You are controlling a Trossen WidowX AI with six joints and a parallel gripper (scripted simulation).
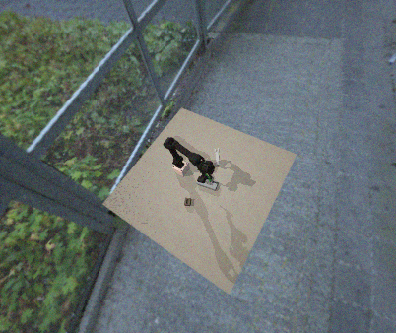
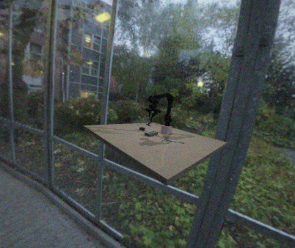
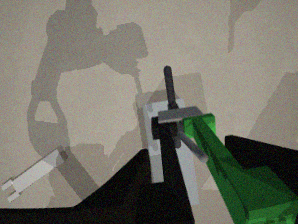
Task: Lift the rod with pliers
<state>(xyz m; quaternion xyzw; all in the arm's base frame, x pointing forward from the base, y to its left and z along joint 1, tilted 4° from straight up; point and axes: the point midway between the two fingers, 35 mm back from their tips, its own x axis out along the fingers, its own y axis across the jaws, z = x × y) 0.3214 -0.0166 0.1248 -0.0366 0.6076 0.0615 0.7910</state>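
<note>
The dark rod is 90 mm below my gripper tip and 30 mm ahead of it. From my gripper tip the other things lie so: grey block: 190 mm below, 40 mm behind; then white bar: 320 mm to the left, 210 mm below, 120 mm behind; then dark holster: 220 mm to the right, 200 mm below, 100 mm behind.
</note>
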